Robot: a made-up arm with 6 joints. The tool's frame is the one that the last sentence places.
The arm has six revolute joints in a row. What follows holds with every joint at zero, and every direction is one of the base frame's. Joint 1 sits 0.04 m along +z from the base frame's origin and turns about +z. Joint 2 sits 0.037 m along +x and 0.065 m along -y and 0.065 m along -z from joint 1 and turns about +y. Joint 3 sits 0.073 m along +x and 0.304 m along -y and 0.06 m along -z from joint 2 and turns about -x. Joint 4 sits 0.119 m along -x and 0.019 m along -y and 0.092 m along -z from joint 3 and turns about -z. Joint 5 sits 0.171 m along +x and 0.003 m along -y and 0.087 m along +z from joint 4 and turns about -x. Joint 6 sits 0.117 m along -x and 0.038 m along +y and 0.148 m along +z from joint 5 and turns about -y. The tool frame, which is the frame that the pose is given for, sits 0.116 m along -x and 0.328 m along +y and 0.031 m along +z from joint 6; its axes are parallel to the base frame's.
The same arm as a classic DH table. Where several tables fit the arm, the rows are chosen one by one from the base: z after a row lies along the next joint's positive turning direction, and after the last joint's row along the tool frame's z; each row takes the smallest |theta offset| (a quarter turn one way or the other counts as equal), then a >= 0, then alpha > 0; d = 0 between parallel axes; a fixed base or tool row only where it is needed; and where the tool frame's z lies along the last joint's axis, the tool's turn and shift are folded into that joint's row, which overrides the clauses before.
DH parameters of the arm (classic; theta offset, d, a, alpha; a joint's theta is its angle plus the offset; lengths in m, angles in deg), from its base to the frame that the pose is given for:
joint 1: 0 -0.025 0.037 -90
joint 2: 90 -0.369 0.06 -90
joint 3: 90 0.046 0.019 90
joint 4: 0 0.005 0.003 -90
joint 5: 90 -0.054 0.148 90
joint 6: 90 -0.366 0.116 90
tool (fixed): 180 0.031 0 0

